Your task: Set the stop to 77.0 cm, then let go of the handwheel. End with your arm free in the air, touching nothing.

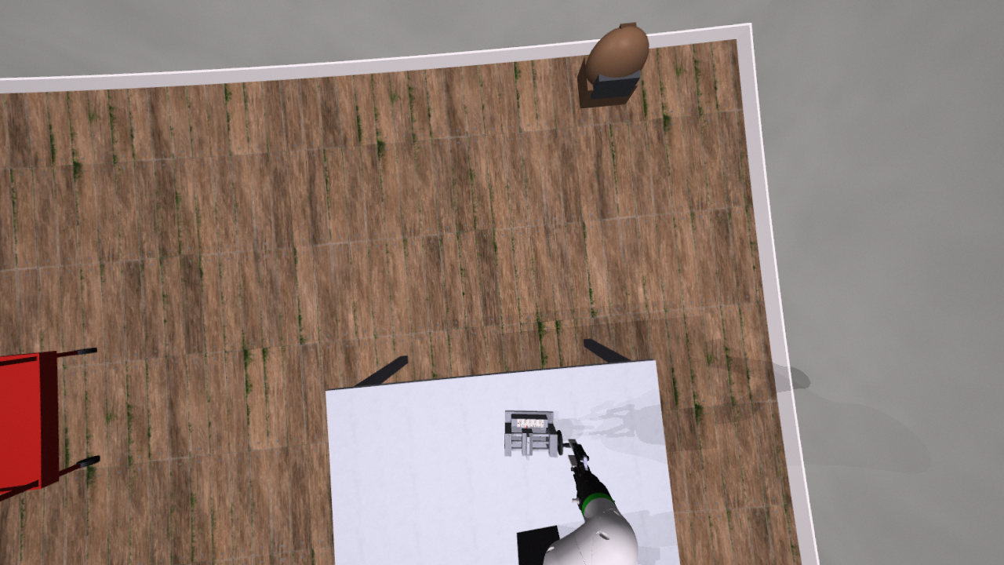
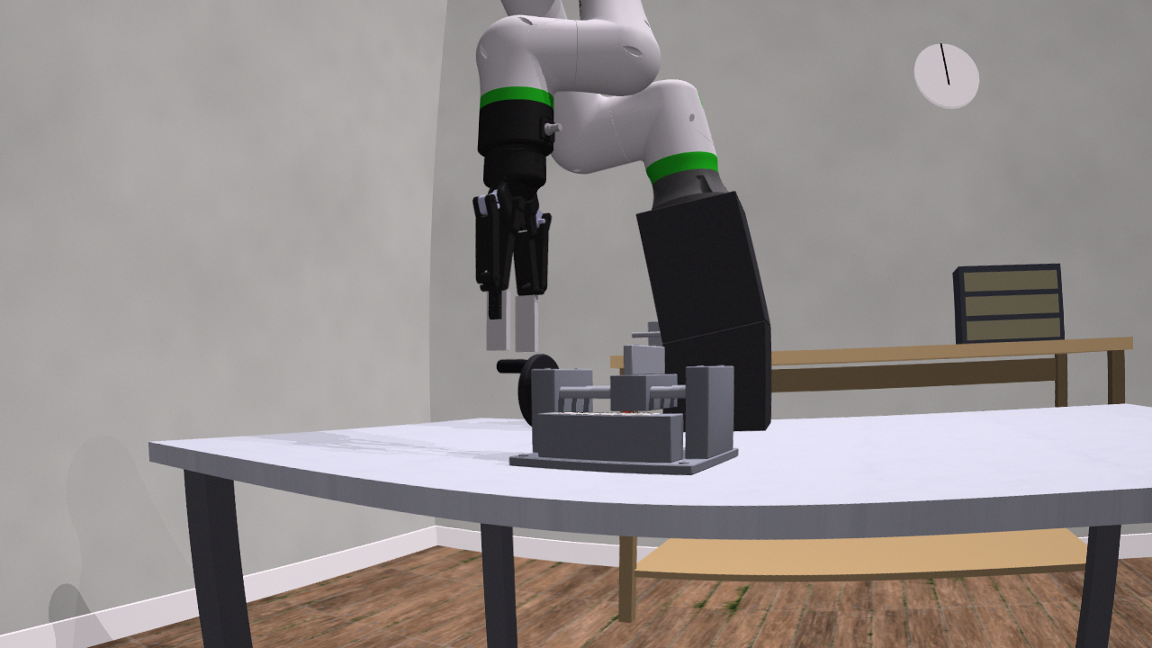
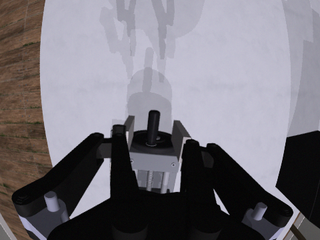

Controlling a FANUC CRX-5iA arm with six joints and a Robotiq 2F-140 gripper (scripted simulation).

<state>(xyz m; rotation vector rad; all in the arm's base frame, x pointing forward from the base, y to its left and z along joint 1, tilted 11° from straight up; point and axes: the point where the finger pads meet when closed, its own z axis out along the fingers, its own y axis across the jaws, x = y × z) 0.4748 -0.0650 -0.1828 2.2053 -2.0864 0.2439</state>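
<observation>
My gripper is now 50 mm above the crank handle. Also, from my hand: handwheel: 60 mm below, 20 mm to the left; stop carriage: 160 mm to the left, 60 mm below.
</observation>
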